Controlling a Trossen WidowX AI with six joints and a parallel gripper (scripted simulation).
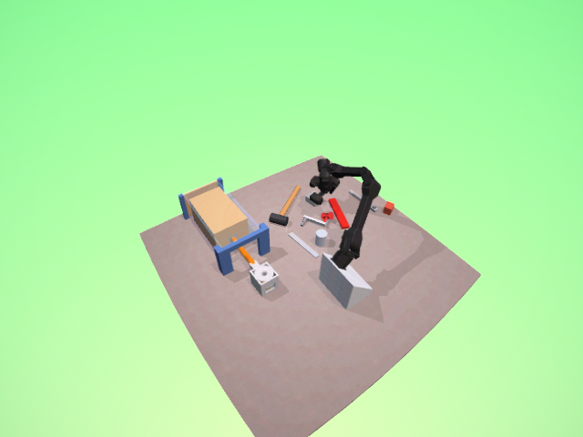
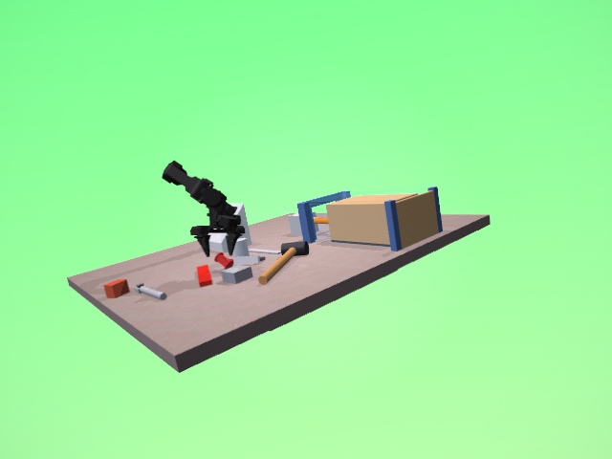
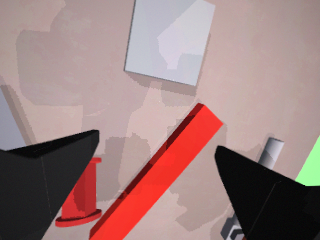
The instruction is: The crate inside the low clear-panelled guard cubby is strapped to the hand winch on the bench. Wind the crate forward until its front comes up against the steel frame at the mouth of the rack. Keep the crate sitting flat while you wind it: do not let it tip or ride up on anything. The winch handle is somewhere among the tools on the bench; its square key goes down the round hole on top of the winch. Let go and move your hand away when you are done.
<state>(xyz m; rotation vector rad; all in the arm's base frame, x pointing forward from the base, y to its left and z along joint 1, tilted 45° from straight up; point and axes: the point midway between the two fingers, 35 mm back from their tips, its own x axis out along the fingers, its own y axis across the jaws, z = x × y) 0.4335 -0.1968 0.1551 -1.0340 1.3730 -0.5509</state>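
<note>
Right now my gripper tip is 7 cm past the winch handle, 10 cm to the right of it and 5 cm above it. Round my gripper tip: grey block (8 cm ahead, 1 cm to the left, 5 cm below); then red bar (7 cm behind, 4 cm to the right, 6 cm below); then red grip (9 cm behind, 5 cm to the left, 4 cm below).
</note>
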